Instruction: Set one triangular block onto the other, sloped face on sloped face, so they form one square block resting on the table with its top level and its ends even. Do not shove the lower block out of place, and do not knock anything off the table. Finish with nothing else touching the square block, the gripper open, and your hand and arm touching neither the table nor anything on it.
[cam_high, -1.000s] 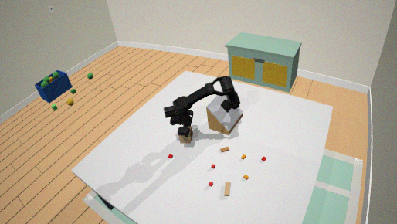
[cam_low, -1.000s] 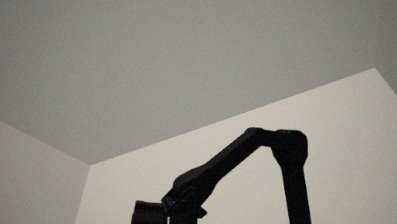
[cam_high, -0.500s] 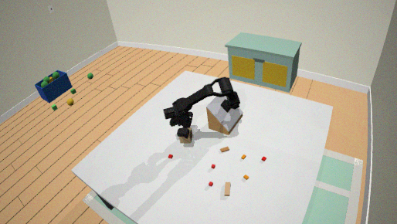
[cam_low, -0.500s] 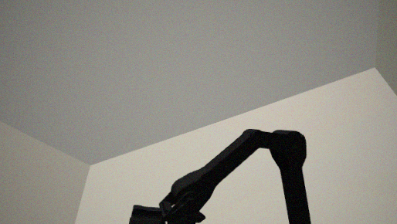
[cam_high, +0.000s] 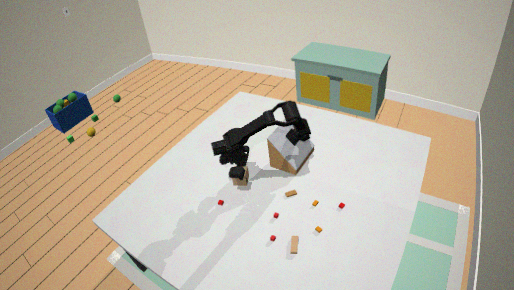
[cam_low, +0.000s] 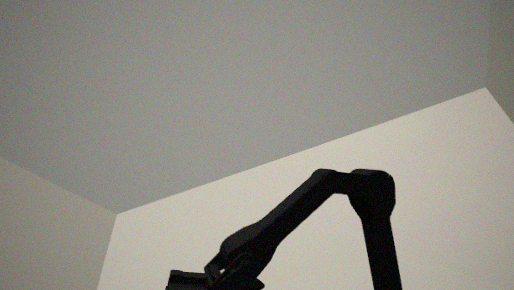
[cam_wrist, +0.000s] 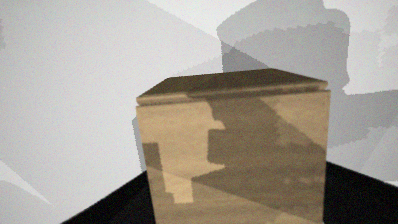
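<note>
My gripper tip is now 1 cm to the right of the wooden triangular block and 1 cm below it.
</note>
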